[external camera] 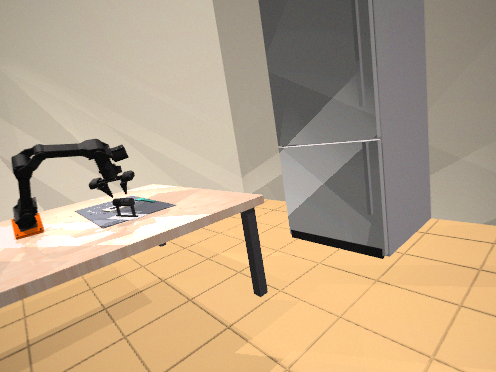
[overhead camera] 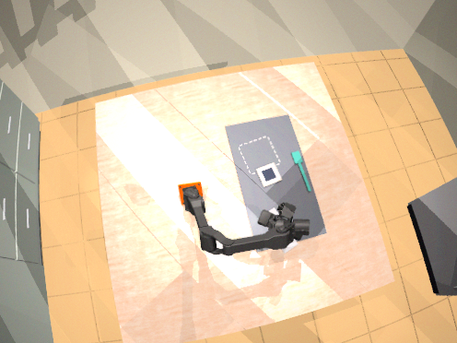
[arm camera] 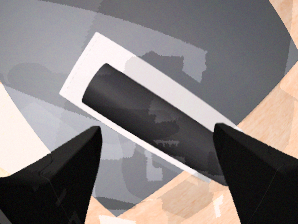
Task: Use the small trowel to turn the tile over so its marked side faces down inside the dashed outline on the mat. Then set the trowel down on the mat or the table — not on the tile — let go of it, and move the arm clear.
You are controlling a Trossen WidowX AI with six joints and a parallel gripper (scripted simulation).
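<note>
Now: the grey mat 240 mm to the left of my gripper tip, 120 mm below it and 50 mm ahead of it. From my gripper tip the other things lie so: white tile (260 mm to the left, 100 mm below, 30 mm ahead); then teal trowel (260 mm to the left, 190 mm ahead, 100 mm below).
</note>
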